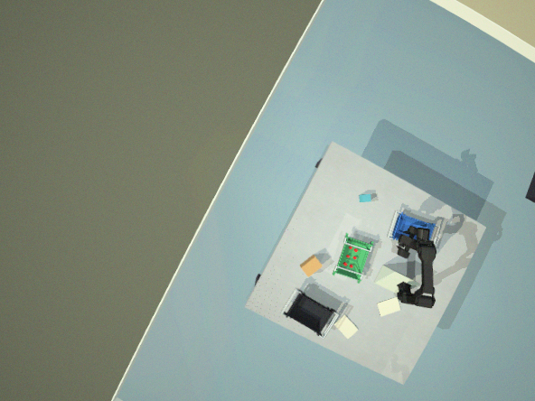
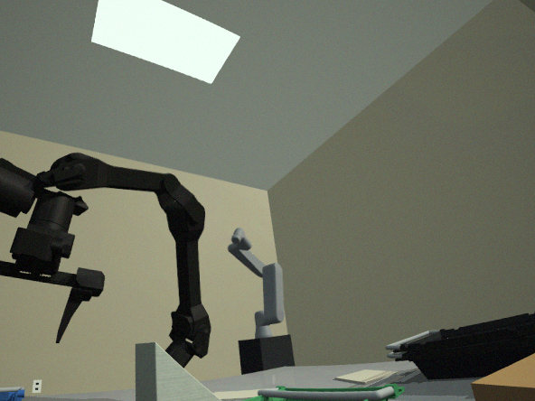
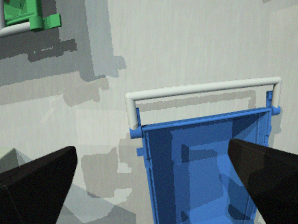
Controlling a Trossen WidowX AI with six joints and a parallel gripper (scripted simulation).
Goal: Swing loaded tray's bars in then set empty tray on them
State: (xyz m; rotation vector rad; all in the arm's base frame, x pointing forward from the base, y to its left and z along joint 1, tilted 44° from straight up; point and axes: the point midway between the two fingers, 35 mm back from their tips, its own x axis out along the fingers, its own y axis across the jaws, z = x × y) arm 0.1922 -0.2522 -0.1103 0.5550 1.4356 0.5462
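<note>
Right now my gripper tip is 13 cm past the blue tray, 10 cm to the left of it and 11 cm above it. From my gripper tip the other things lie so: orange block 40 cm ahead, 40 cm to the left, 12 cm below; then cyan block 25 cm ahead, 17 cm to the right, 13 cm below.
</note>
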